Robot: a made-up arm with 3 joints. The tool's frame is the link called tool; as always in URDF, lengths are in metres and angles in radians.
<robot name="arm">
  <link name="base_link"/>
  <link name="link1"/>
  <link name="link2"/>
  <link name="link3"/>
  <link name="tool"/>
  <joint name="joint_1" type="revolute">
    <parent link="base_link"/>
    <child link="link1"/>
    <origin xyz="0 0 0.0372" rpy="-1.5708 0 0"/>
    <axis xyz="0 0 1"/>
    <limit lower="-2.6" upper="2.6"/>
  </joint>
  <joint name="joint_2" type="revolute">
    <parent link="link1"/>
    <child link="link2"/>
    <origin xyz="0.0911 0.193 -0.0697"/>
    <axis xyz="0 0 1"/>
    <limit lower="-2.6" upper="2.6"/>
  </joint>
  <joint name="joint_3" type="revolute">
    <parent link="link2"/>
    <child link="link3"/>
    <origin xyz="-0.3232 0.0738 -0.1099" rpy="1.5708 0 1.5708"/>
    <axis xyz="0 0 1"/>
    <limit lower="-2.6" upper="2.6"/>
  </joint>
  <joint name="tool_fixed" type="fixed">
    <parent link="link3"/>
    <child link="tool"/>
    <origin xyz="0.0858 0.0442 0.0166" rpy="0 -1.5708 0"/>
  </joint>
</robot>
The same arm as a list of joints. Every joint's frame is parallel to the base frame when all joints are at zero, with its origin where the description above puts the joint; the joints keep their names.
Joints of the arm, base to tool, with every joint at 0 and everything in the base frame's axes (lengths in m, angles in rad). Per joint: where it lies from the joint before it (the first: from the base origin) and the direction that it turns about. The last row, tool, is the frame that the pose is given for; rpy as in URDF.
joint_1: axis 0 1 0 xyz 0 0 0.0372
joint_2: axis 0 1 0 xyz 0.0911 -0.0697 -0.193
joint_3: axis 1 0 0 xyz -0.3232 -0.1099 -0.0738
tool: xyz 0.0166 0.0442 -0.0858 rpy 0 0 0
Joint limits (rad, base to tool): -2.6..2.6 -2.6..2.6 -2.6..2.6

